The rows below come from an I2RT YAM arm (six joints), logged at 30 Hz.
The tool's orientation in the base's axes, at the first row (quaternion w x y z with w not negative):
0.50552, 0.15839, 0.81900, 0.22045
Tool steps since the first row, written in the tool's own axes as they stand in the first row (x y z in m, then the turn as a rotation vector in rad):
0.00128, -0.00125, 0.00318, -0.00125, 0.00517, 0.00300
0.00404, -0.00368, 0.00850, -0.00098, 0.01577, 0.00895
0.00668, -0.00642, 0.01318, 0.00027, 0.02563, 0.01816
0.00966, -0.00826, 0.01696, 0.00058, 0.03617, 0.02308
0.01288, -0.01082, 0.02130, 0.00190, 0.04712, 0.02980
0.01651, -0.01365, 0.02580, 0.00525, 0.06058, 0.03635
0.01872, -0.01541, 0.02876, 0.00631, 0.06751, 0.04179
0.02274, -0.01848, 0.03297, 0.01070, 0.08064, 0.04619
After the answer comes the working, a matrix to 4 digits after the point.
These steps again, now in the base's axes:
0.00225, 0.00019, -0.00287, 0.00343, 0.00441, 0.00247
0.00572, 0.00052, -0.00831, 0.00904, 0.01477, 0.00546
0.00867, 0.00040, -0.01357, 0.01712, 0.02563, 0.00604
0.01069, 0.00102, -0.01827, 0.02179, 0.03576, 0.00937
0.01308, 0.00127, -0.02375, 0.02765, 0.04708, 0.01145
0.01542, 0.00151, -0.02974, 0.03255, 0.06149, 0.01336
0.01705, 0.00167, -0.03349, 0.03722, 0.06900, 0.01404
0.01895, 0.00184, -0.03979, 0.03973, 0.08320, 0.01583

The tool's axes in the first row as the columns of a matrix, in the base's axes (rounded; the answer above uses it unrounded):
-0.4387, 0.0366, 0.8979
0.4823, 0.8526, 0.2010
-0.7582, 0.5212, -0.3917

